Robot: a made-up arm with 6 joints.
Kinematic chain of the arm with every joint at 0, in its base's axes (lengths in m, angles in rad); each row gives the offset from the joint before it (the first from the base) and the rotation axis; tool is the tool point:
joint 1: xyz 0 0 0.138 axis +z
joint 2: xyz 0 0.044 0 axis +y
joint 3: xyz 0 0 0.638 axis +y
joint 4: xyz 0 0 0.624 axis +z
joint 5: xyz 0 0 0 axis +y
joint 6: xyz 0 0 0.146 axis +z
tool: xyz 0 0 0
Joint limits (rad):
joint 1: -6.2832..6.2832
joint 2: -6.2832..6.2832
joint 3: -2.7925..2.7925
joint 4: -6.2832..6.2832
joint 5: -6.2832..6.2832
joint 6: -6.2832..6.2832
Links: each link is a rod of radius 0.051 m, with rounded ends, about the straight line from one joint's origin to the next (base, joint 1, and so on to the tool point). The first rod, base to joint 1, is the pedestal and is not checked.
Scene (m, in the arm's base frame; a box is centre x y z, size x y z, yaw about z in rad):
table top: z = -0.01
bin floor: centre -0.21 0.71 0 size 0.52 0.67 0.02 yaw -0.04
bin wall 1: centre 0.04 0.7 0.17 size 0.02 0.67 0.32 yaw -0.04
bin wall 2: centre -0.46 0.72 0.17 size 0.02 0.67 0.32 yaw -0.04
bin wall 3: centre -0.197 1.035 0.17 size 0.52 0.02 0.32 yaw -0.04
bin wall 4: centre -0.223 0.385 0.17 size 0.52 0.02 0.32 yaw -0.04
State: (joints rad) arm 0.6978 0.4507 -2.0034 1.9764 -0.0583 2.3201
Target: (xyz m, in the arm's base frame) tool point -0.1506 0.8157 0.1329
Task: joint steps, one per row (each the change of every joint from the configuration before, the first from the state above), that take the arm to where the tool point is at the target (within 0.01 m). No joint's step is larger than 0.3 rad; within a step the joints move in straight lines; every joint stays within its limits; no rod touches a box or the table.
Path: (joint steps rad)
1: -0.2854 -0.0892 0.0364 -0.0054 0.0391 0.0000
2: -0.2854 -0.0893 0.0364 -0.0054 0.0391 0.0000
3: -0.2854 -0.0892 0.0364 -0.0054 0.0391 0.0000
4: -0.2854 -0.0893 0.0364 -0.0054 0.0390 0.0000
5: -0.2854 -0.0892 0.0364 -0.0054 0.0391 0.0000
6: -0.2854 -0.0893 0.0363 -0.0054 0.0391 0.0000
7: -0.2854 -0.0892 0.0364 -0.0054 0.0391 0.0000
8: 0.0001 -0.1642 -0.0659 0.0025 0.0007 0.0000
9: 0.0001 -0.1642 -0.0660 0.0024 0.0007 0.0000

